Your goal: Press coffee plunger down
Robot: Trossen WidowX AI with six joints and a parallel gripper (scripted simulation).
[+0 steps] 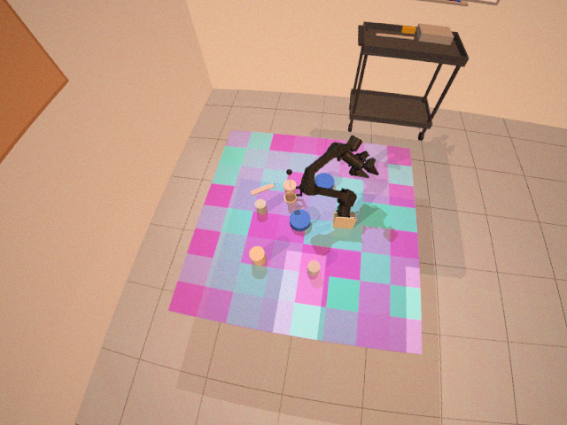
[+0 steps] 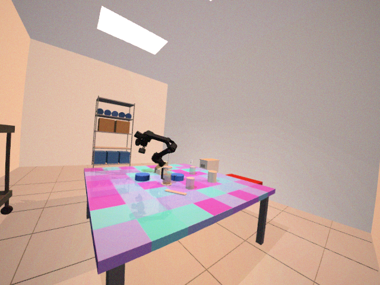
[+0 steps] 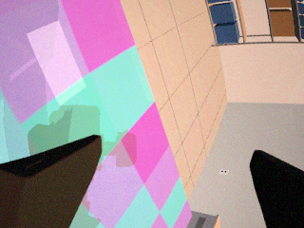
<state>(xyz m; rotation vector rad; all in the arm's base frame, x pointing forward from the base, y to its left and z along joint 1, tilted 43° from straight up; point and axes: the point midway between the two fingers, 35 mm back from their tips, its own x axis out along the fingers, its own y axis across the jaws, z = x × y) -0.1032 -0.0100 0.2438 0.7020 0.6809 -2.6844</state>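
Right now my gripper tip is 430 mm short of the coffee press, 30 mm to the right of it and 120 mm above it.
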